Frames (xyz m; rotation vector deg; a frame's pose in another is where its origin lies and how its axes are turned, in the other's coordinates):
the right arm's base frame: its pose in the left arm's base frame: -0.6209 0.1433 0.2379 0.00 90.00 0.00
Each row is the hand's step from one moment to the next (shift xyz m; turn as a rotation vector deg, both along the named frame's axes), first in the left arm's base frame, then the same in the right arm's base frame.
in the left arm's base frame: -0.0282 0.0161 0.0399 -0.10 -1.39 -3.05
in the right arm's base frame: -0.0399 0.0161 -0.0282 3.05 -1.39 -0.10
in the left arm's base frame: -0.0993 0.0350 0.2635 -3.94 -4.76 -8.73
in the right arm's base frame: -0.2635 0.0350 -0.0993 8.73 -4.76 -3.94
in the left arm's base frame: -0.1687 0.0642 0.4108 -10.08 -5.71 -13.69
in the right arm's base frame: -0.4108 0.0642 -0.1687 13.69 -5.71 -10.08
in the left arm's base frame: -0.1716 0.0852 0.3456 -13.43 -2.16 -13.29
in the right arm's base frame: -0.3456 0.0852 -0.1716 13.29 -2.16 -13.43
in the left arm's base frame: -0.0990 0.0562 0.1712 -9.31 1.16 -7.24
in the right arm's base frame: -0.1712 0.0562 -0.0990 7.24 1.16 -9.31
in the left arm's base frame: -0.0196 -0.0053 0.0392 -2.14 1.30 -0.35
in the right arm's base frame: -0.0392 -0.0053 -0.0196 0.35 1.30 -2.14
